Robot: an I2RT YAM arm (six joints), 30 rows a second.
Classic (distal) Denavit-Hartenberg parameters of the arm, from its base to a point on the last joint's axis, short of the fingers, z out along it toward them. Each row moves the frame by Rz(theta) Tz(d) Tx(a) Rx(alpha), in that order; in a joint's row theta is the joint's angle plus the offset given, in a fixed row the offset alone. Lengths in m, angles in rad.
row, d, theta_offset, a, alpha
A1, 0.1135, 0, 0.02, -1.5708
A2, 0, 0, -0.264, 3.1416
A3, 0, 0.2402, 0.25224, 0
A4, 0, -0.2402, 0.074, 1.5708
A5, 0, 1.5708, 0, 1.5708
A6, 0.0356, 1.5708, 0, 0
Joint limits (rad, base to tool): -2.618..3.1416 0..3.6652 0..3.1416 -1.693..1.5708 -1.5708..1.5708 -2.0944..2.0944
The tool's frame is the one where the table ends.
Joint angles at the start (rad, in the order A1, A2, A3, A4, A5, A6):
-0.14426 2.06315 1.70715 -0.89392 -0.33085 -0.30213
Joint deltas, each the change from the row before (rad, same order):
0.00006 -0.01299 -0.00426 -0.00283 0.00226 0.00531
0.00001 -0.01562 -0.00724 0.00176 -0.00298 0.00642
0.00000 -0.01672 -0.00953 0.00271 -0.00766 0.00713
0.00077 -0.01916 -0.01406 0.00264 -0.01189 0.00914
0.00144 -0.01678 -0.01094 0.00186 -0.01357 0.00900
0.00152 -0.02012 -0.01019 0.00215 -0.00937 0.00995
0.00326 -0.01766 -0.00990 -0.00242 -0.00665 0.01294
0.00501 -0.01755 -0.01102 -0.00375 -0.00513 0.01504
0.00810 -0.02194 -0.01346 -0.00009 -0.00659 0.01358
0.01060 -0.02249 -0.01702 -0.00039 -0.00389 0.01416
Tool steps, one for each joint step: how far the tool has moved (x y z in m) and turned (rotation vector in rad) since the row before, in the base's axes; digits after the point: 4 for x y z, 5 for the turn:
-0.0022 0.0003 0.0040 -0.00114 -0.00406 -0.00542
-0.0024 0.0005 0.0044 0.00359 -0.00866 -0.00476
-0.0028 0.0007 0.0042 0.00829 -0.00884 -0.00378
-0.0036 0.0013 0.0038 0.01331 -0.00662 -0.00322
-0.0030 0.0015 0.0037 0.01486 -0.00673 -0.00169
-0.0034 0.0014 0.0051 0.01077 -0.01010 -0.00376
-0.0035 0.0021 0.0040 0.01043 -0.00203 -0.00548
-0.0037 0.0027 0.0035 0.01024 0.00148 -0.00603
-0.0042 0.0040 0.0045 0.01034 -0.00460 -0.00105
-0.0047 0.0049 0.0035 0.00859 -0.00066 0.00002

